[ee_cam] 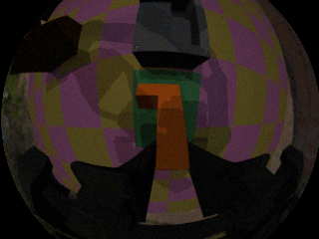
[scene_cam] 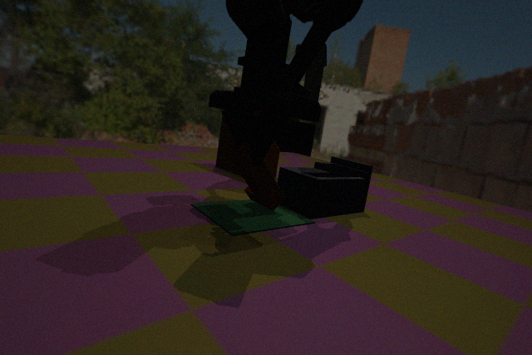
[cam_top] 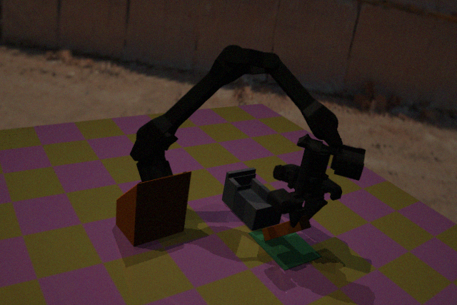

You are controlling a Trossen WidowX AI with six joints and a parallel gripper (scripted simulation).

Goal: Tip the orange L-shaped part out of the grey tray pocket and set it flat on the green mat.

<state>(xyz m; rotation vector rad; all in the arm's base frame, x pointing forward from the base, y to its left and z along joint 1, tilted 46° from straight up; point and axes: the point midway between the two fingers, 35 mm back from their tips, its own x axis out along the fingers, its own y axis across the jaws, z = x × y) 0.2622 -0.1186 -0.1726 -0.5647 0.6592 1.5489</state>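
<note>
The orange L-shaped part is 30 mm to the left of my gripper tip, 30 mm below it and 10 mm behind it. Round my gripper tip: green mat 90 mm below, 20 mm to the left.
</note>
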